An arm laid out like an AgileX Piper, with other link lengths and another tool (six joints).
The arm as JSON. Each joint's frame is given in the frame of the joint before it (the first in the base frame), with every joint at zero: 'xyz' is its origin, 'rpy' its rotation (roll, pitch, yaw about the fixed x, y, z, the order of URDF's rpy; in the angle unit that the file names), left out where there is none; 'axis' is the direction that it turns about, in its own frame. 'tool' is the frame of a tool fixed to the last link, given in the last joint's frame.
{
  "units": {
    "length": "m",
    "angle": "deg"
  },
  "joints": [
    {
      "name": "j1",
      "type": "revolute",
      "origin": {
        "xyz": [
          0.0,
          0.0,
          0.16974
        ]
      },
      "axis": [
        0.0,
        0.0,
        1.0
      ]
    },
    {
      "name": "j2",
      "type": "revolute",
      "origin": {
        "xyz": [
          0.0,
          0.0,
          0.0
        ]
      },
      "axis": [
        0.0,
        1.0,
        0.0
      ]
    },
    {
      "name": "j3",
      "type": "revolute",
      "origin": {
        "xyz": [
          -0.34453,
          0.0,
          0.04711
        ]
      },
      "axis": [
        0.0,
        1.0,
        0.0
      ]
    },
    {
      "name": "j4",
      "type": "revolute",
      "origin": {
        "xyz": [
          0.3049,
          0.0,
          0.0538
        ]
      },
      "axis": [
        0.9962,
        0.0,
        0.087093
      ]
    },
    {
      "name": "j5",
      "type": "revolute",
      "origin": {
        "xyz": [
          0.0,
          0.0,
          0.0
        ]
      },
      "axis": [
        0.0,
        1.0,
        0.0
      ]
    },
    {
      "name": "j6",
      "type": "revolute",
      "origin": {
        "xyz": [
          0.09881,
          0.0,
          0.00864
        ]
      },
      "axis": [
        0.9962,
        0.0,
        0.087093
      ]
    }
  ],
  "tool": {
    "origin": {
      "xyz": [
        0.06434,
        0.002,
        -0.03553
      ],
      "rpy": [
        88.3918,
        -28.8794,
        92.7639
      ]
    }
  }
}
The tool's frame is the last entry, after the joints.
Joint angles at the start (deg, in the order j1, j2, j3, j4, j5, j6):
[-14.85, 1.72, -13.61, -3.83, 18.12, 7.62]
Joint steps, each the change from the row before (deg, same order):
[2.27, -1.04, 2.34, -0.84, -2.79, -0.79]
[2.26, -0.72, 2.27, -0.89, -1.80, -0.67]
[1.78, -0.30, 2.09, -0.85, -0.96, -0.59]
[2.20, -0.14, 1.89, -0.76, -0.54, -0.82]
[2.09, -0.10, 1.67, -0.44, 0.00, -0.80]
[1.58, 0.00, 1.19, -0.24, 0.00, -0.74]
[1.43, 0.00, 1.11, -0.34, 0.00, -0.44]
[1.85, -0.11, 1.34, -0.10, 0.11, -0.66]
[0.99, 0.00, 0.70, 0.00, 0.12, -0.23]
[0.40, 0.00, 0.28, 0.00, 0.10, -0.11]
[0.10, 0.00, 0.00, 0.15, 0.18, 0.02]
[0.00, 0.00, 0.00, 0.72, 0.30, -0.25]
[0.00, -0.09, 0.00, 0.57, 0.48, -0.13]
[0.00, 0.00, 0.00, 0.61, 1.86, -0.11]
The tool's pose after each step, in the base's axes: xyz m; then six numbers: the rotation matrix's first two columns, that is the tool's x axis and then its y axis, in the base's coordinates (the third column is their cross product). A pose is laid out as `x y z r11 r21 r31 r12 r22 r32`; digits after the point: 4 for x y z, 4 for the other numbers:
0.1038 -0.0229 0.2898 0.2013 0.8301 0.5200 -0.0588 -0.5197 0.8524
0.1067 -0.0205 0.2783 0.1700 0.8513 0.4964 -0.0381 -0.4977 0.8665
0.1093 -0.0188 0.2649 0.1539 0.8669 0.4742 -0.0074 -0.4789 0.8779
0.1114 -0.0162 0.2517 0.1329 0.8835 0.4492 0.0320 -0.4568 0.8890
0.1126 -0.0133 0.2386 0.1141 0.8962 0.4287 0.0744 -0.4380 0.8959
0.1133 -0.0110 0.2291 0.0984 0.9058 0.4122 0.1062 -0.4214 0.9006
0.1137 -0.0090 0.2202 0.0839 0.9133 0.3987 0.1346 -0.4068 0.9036
0.1138 -0.0059 0.2095 0.0630 0.9208 0.3850 0.1693 -0.3900 0.9051
0.1137 -0.0042 0.2036 0.0524 0.9234 0.3802 0.1890 -0.3830 0.9042
0.1135 -0.0035 0.2011 0.0484 0.9246 0.3780 0.1976 -0.3798 0.9037
0.1133 -0.0032 0.2006 0.0483 0.9235 0.3805 0.2011 -0.3821 0.9020
0.1130 -0.0025 0.1997 0.0496 0.9205 0.3876 0.2065 -0.3892 0.8977
0.1124 -0.0020 0.1985 0.0523 0.9176 0.3942 0.2128 -0.3959 0.8933
0.1102 -0.0019 0.1936 0.0676 0.9143 0.3994 0.2408 -0.4034 0.8828

